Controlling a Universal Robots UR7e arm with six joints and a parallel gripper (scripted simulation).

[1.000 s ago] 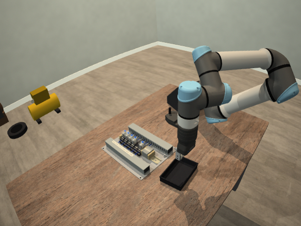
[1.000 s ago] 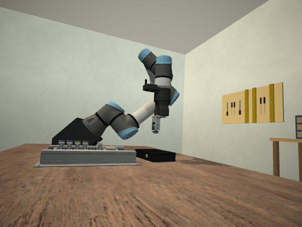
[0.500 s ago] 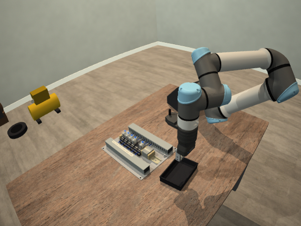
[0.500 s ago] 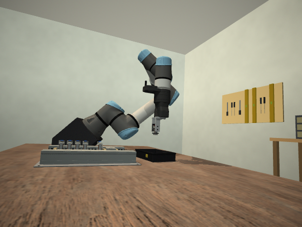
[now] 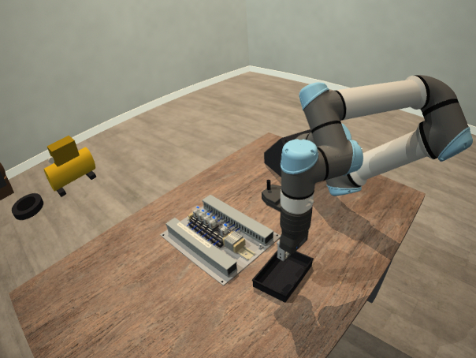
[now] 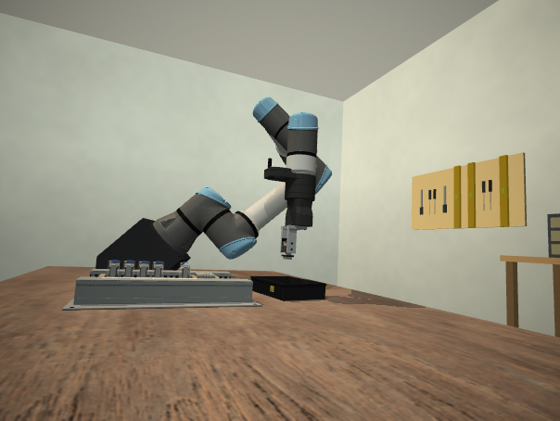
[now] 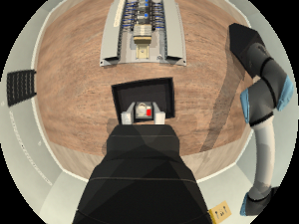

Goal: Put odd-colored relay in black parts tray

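Now: the black parts tray 100 mm below my hand. The rest, counted from my hand: grey relay panel 270 mm to the right, 90 mm below, 30 mm ahead; red-button relay 10 mm below.
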